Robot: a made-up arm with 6 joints. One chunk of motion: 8 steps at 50 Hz.
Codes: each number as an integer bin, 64 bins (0 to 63) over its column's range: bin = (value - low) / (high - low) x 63, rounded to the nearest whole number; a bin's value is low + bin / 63 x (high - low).
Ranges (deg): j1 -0.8..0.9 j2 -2.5..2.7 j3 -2.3..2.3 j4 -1.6..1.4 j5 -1..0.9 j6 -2.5..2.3
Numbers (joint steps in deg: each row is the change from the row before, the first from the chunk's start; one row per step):
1: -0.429 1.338 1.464 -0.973 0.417 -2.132
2: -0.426 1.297 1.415 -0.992 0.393 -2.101
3: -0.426 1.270 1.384 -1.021 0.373 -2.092
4: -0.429 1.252 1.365 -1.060 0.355 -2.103
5: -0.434 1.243 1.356 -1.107 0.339 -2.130
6: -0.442 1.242 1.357 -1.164 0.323 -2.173
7: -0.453 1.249 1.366 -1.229 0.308 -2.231
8: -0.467 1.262 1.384 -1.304 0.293 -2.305
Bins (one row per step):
1: 14 46 52 13 47 5
2: 14 46 51 13 46 5
3: 14 46 50 12 46 5
4: 14 45 50 11 45 5
5: 14 45 50 10 44 5
6: 13 45 50 9 44 4
7: 13 45 50 8 43 4
8: 12 46 50 6 43 3

